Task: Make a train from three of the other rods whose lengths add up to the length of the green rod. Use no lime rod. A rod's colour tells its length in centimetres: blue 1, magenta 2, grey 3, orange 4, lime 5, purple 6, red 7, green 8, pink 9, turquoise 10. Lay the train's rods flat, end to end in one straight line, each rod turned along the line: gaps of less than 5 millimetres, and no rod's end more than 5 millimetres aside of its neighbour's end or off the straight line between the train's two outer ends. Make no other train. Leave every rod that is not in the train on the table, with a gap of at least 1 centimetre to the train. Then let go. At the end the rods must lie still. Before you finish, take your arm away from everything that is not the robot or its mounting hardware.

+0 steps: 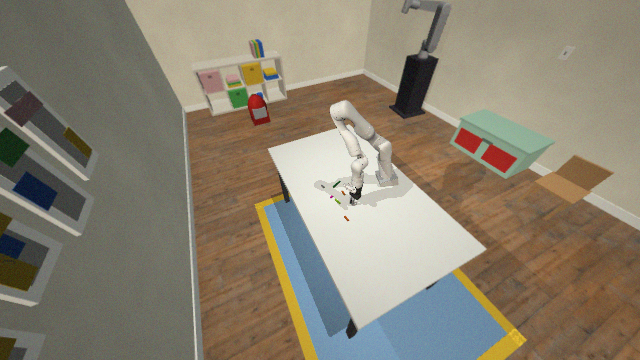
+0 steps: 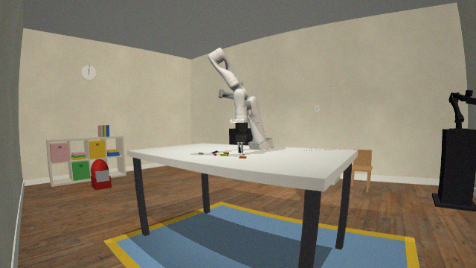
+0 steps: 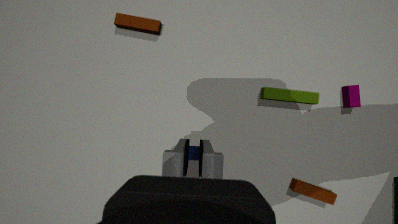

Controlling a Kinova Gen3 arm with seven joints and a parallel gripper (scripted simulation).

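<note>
My hand is 1 cm above the blue rod. The rest, counted from my hand: green rod: 21 cm to the right, 3 cm below, 2 cm ahead; then lime rod: 8 cm ahead, 6 cm to the right, 3 cm below; then magenta rod: 11 cm to the right, 10 cm ahead, 3 cm below.
</note>
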